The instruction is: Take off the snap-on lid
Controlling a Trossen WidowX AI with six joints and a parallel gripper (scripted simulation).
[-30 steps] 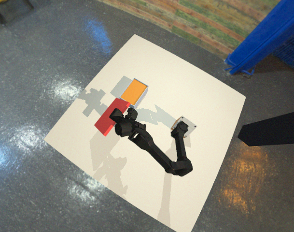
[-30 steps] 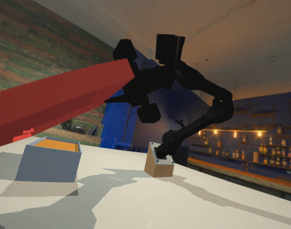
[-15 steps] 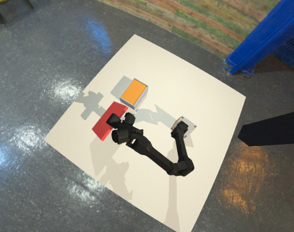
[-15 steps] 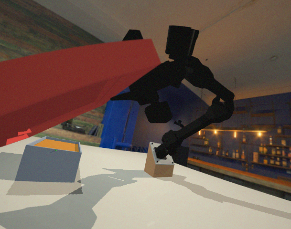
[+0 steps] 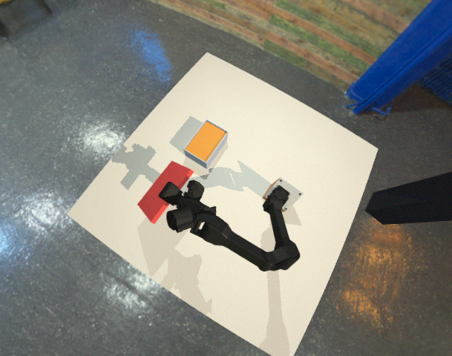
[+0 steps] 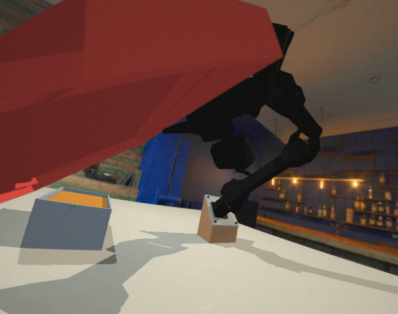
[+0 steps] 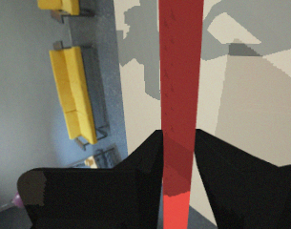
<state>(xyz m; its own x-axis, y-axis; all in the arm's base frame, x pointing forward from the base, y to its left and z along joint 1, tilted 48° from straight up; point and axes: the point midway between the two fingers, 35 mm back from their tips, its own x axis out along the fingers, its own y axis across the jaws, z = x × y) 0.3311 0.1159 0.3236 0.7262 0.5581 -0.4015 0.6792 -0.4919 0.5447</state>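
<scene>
Now: the red lid 6 cm ahead of my gripper tip and 5 cm below it. Round my gripper tip: storage box: 10 cm ahead, 32 cm to the right, 19 cm below.
</scene>
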